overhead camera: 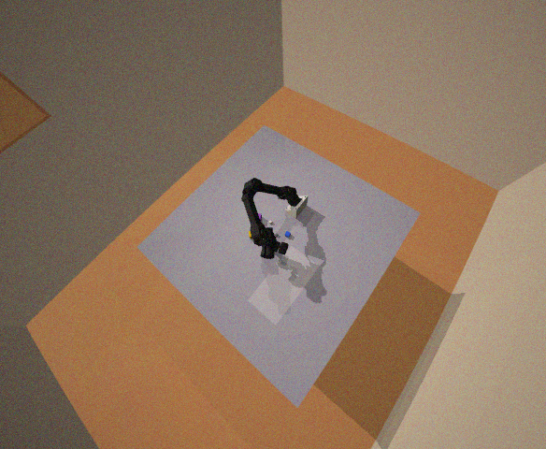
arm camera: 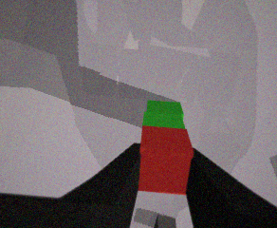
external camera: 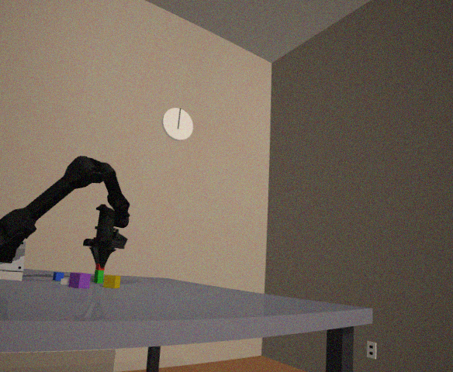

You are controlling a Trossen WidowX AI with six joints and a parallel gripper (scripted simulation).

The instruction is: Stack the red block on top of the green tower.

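Now: the red block right at my gripper tip. From my gripper tip the other things lie so: blue block: 14 cm behind, 1 cm to the left, 4 cm below; purple block: 10 cm behind, 21 cm to the right, 3 cm below; yellow block: 16 cm to the right, 3 cm below.
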